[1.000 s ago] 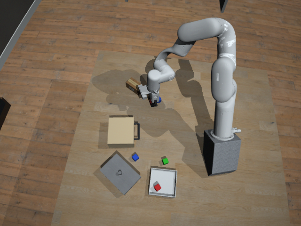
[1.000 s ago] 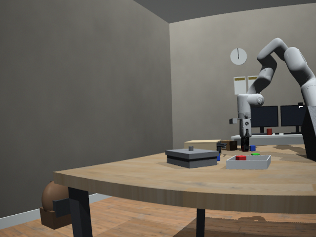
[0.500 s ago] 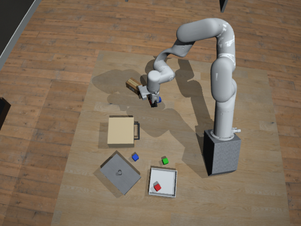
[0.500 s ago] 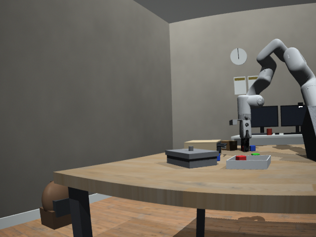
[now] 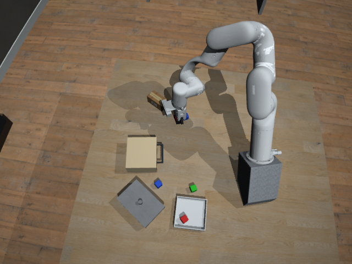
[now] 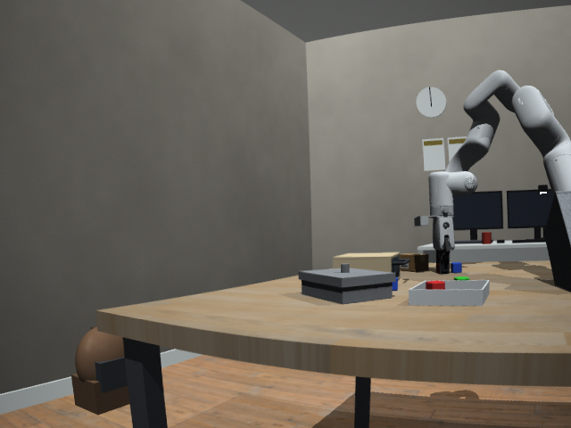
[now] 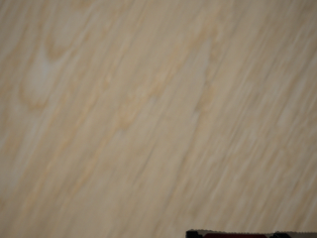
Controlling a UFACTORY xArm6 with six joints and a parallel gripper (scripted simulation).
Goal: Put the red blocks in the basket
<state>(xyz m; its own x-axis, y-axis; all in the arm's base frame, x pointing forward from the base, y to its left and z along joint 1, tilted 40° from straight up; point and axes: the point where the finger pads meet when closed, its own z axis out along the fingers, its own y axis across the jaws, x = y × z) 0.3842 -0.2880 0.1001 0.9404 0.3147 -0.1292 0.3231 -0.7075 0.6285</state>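
Right now my hand is 51 cm to the right of the white basket, 6 cm past it and 1 cm above it. Also, from my hand: light wooden cabinet: 22 cm to the left, 18 cm ahead, 2 cm above; brown cardboard box: 12 cm ahead, 11 cm to the right, 2 cm above; drawer: 22 cm to the left, 16 cm ahead, 2 cm above.
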